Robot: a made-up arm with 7 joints. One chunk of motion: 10 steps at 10 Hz.
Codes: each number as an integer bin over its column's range. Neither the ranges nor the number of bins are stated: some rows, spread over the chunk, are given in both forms.
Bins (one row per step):
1: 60 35 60 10 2 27 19
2: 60 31 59 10 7 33 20
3: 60 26 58 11 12 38 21
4: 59 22 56 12 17 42 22
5: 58 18 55 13 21 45 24
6: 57 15 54 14 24 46 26
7: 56 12 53 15 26 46 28
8: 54 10 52 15 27 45 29
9: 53 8 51 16 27 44 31
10: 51 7 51 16 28 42 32
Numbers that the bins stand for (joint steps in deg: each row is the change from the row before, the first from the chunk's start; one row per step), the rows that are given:
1: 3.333 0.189 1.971 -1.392 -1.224 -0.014 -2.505
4: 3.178 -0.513 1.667 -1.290 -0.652 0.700 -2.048
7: 2.711 -1.052 1.438 -1.138 -0.310 0.890 -1.133
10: 1.933 -1.322 1.286 -1.087 -0.233 0.700 -0.524
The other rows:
2: 3.333 -0.027 1.895 -1.392 -1.033 0.271 -2.352
3: 3.333 -0.297 1.819 -1.341 -0.843 0.510 -2.200
5: 3.022 -0.729 1.590 -1.240 -0.500 0.843 -1.743
6: 2.867 -0.890 1.514 -1.189 -0.386 0.890 -1.438
8: 2.400 -1.160 1.362 -1.138 -0.271 0.843 -0.981
9: 2.244 -1.268 1.286 -1.087 -0.271 0.795 -0.676

